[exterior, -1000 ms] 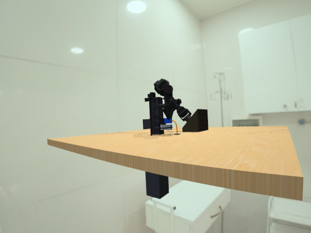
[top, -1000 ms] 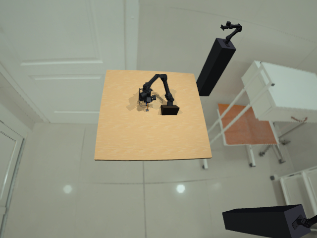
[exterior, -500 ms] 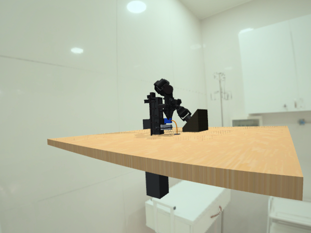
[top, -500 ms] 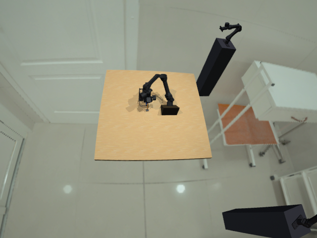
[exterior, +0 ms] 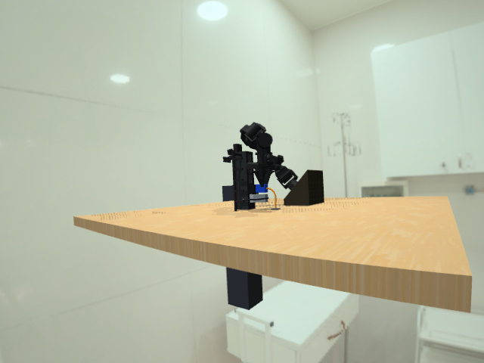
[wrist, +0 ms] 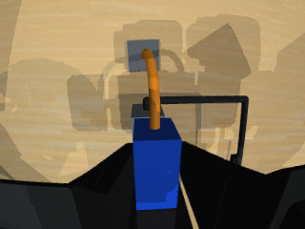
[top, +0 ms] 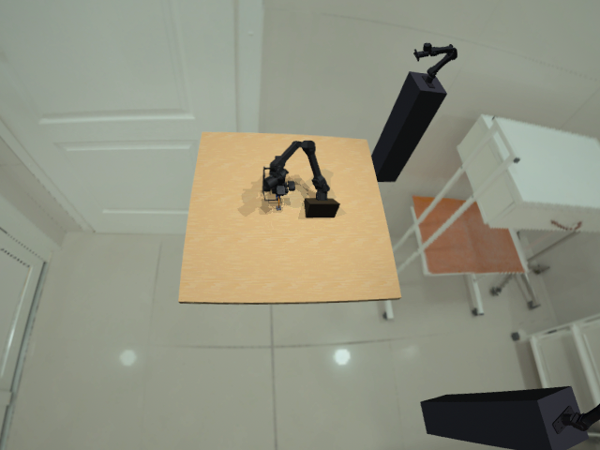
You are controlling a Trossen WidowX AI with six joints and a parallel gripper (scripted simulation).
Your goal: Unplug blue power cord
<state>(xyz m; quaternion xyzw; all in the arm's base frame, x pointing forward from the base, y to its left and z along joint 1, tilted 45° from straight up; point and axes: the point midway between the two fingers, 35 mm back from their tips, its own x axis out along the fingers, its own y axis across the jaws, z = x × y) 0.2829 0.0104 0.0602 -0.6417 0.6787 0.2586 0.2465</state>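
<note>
Right now my gripper tip is 30 mm to the left of the blue plug.
</note>
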